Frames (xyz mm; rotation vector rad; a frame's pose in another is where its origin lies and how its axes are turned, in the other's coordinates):
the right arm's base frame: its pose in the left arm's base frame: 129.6 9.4 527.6 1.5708 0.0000 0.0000
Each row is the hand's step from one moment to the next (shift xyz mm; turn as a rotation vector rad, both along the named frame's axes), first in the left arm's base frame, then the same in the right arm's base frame.
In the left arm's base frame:
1: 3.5 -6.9 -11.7 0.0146 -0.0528 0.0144
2: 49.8 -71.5 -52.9 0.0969 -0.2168 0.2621
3: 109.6 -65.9 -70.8 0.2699 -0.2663 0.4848
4: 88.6 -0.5 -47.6 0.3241 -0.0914 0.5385
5: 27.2 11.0 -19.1 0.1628 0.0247 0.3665
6: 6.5 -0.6 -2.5 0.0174 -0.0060 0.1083
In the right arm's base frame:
1: 3.5 -11.7 6.9 0.0146 0.0144 0.0528
2: 49.8 -52.9 71.5 0.0969 0.2621 0.2168
3: 109.6 -70.8 65.9 0.2699 0.4848 0.2663
4: 88.6 -47.6 0.5 0.3241 0.5385 0.0914
5: 27.2 -19.1 -11.0 0.1628 0.3665 -0.0247
6: 6.5 -2.5 0.6 0.0174 0.1083 0.0060

